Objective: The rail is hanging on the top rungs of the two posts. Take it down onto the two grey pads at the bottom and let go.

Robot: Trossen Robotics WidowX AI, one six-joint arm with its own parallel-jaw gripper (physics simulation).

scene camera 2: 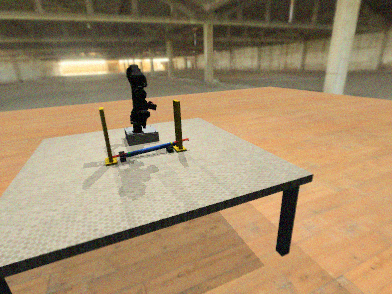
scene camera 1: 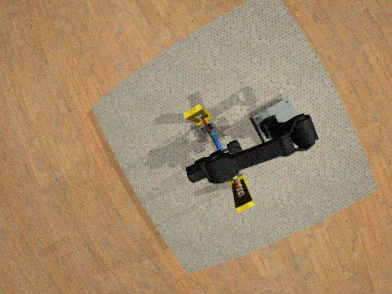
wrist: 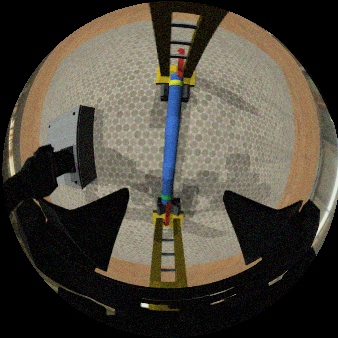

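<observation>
The blue rail has red ends and a green and a yellow band. It lies low between the feet of the left yellow post and the right yellow post, far below their tops. Its ends appear to rest on the dark grey left pad and right pad; exact contact is too small to tell. My gripper is open and empty, well above the rail, with its fingers spread to either side of it in the wrist view. In scene camera 1, the arm hides part of the rail.
The arm's grey base plate stands to one side of the rail. The two ladder-like posts rise at the rail's ends, with thin dark rungs between their legs. Shadows fall across the patterned table top.
</observation>
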